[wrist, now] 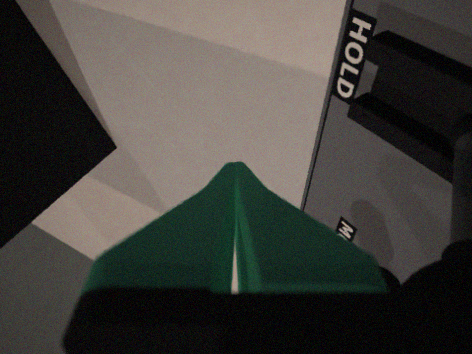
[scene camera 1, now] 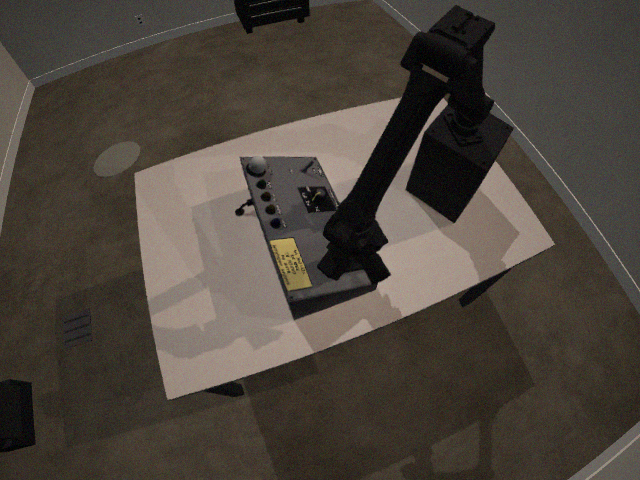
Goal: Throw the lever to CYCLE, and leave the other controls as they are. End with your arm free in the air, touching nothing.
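Where they show: gripper, fingertip midpoint: (wrist: 235, 177); arm's base, origin of the base link: (scene camera 1: 462, 129).
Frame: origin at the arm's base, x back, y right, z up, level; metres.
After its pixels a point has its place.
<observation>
My gripper (scene camera 1: 355, 262) (wrist: 235, 177) @(x -0.340, y -0.240, z -0.151 m) is shut and empty; its green fingers meet at the tips in the wrist view, left of the panel edge. The grey control panel (scene camera 1: 302, 229) @(x -0.514, y -0.141, z -0.175 m) (wrist: 330, 145) @(x -0.362, y -0.200, z -0.235 m) lies below. The lever (wrist: 462, 200) @(x -0.406, y -0.264, z -0.166 m) shows in part at the right edge of the wrist view, its dark shaft rising from the slot and its round knob dark at the lower right, right of the fingers. The slot's dark guide rails (wrist: 400, 125) @(x -0.385, y -0.247, z -0.212 m) start beside the HOLD label (wrist: 354, 57) @(x -0.354, y -0.254, z -0.235 m). The lever's base and the CYCLE label do not show. In the scene view the arm hides the lever.
The panel also carries a pale dome (scene camera 1: 256, 165) @(x -0.612, y 0.064, z -0.107 m), several round buttons (scene camera 1: 266, 196) @(x -0.598, y -0.039, z -0.130 m), a program selector (scene camera 1: 316, 197) @(x -0.453, y -0.038, z -0.181 m), a small switch (scene camera 1: 309, 166) @(x -0.449, y 0.092, z -0.187 m) and a yellow note (scene camera 1: 291, 264) @(x -0.563, y -0.254, z -0.146 m). A crank (scene camera 1: 240, 211) @(x -0.699, y 0.041, z -0.295 m) sticks out at its side. The black arm pedestal (scene camera 1: 454, 165) @(x -0.047, y -0.081, z -0.065 m) (wrist: 45, 120) @(x -0.075, y -0.044, z -0.246 m) stands on the white table (scene camera 1: 175, 217) @(x -0.936, y 0.075, z -0.300 m).
</observation>
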